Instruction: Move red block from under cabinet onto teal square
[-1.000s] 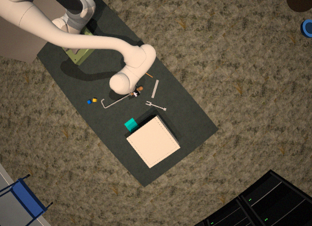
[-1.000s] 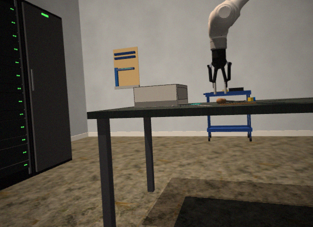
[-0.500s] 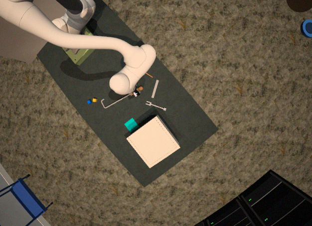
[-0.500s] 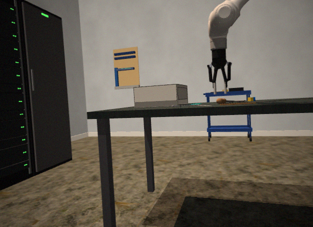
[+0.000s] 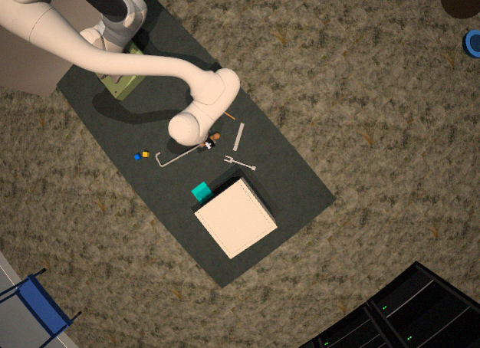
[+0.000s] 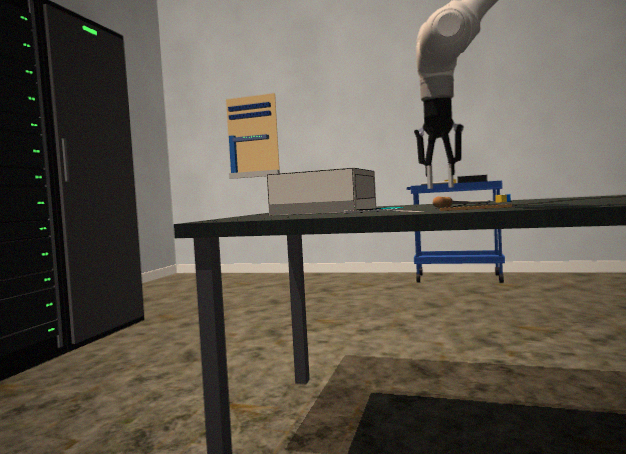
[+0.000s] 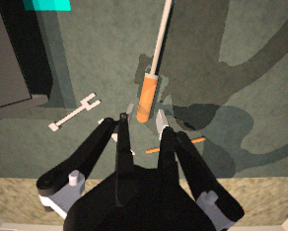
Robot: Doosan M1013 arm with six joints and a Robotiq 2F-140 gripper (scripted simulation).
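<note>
The flat grey bar is 8 cm ahead of my hand, 11 cm to the left of it and 9 cm below it. The rest, counted from my hand: fork-ended tool: 20 cm ahead, 2 cm to the left, 9 cm below; then thin orange stick: 8 cm behind, 13 cm to the left, 9 cm below; then long hook tool: 7 cm behind, 14 cm to the right, 8 cm below.
</note>
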